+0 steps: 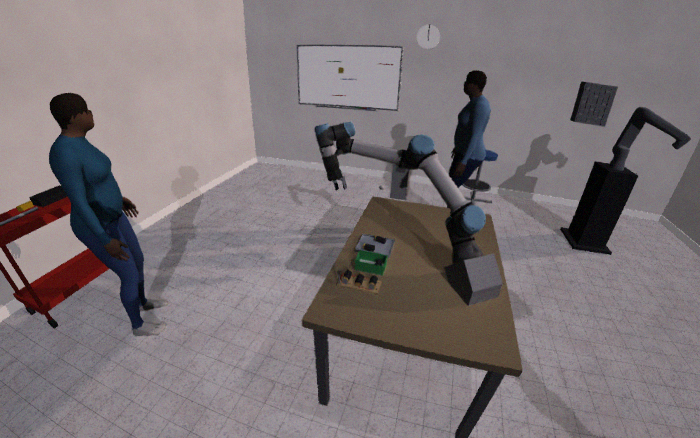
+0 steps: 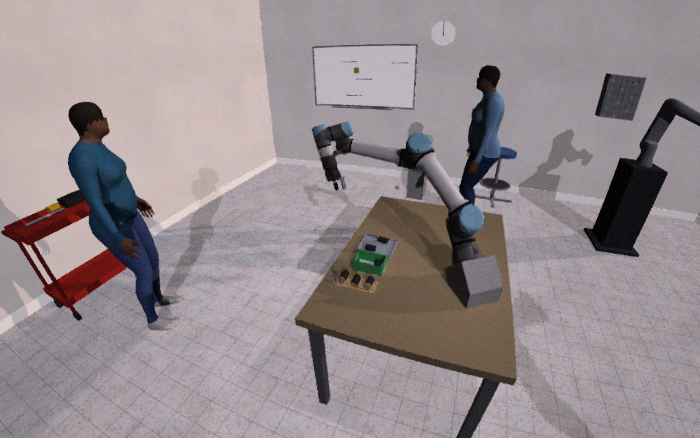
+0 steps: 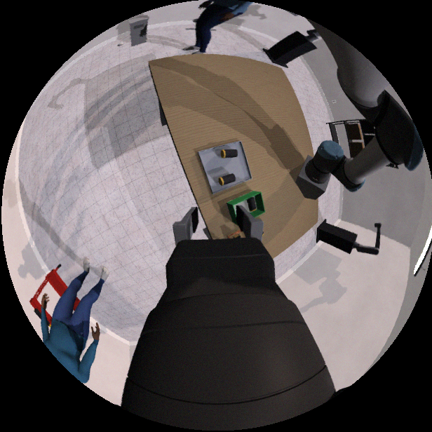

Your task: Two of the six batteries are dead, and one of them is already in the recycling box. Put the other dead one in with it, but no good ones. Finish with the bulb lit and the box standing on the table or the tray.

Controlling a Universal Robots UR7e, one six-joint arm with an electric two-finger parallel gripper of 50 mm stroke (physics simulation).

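Places are measured from the arm's base along level axes (x ahead, y left, z up), in centimetres.
Pixels of known places: gripper, between the fingertips: [image 1: 341,189] [image 2: 340,189]; arm's base, origin of its link: [image 1: 468,260] [image 2: 468,262].
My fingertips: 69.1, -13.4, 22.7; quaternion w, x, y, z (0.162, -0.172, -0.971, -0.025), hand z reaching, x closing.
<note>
For each thing: its top centre in the pictures, then the offset to it from my fingertips, as dx, dy, dz. "spot": a spot on its surface instead. Level surfaces: height alone.
- green box, centre of its top: [image 2: 370,258] [image 1: 371,257] -21.1, +16.2, -28.7
- table with one dark battery, centre of its top: [image 2: 376,263] -24.7, +16.4, -31.0
- grey tray, a spot on its surface: [image 2: 390,248] [image 1: 388,248] spot: -27.6, -3.5, -34.4
- wooden board, a spot on its surface: [image 2: 362,289] [image 1: 366,289] spot: -22.7, +34.8, -33.7
- wooden table, height of its surface: dz -34.7
My gripper [image 1: 339,184] [image 2: 339,184] [image 3: 216,213] is open and empty, high up and out beyond the table's far left edge. A green box [image 1: 370,262] [image 2: 369,263] [image 3: 231,205] stands upright on the table with one dark battery [image 2: 378,262] [image 3: 252,202] in it. Behind it a grey tray [image 1: 388,247] [image 2: 390,248] [image 3: 211,184] holds two dark batteries with yellow ends, one [image 3: 229,153] farther off and one [image 3: 227,179] nearer the box. In front, a wooden board [image 1: 366,289] [image 2: 363,288] carries three batteries [image 1: 359,279] [image 2: 356,279] in a row. I cannot tell whether the bulb is lit.
The wooden table [image 1: 412,320] [image 2: 407,325] [image 3: 200,100] carries the grey block [image 1: 482,278] [image 2: 481,281] under my arm's base at the right. One person [image 1: 85,170] [image 2: 98,170] [image 3: 70,340] stands left beside a red cart; another person [image 1: 472,129] [image 2: 485,123] stands behind the table near a stool.
</note>
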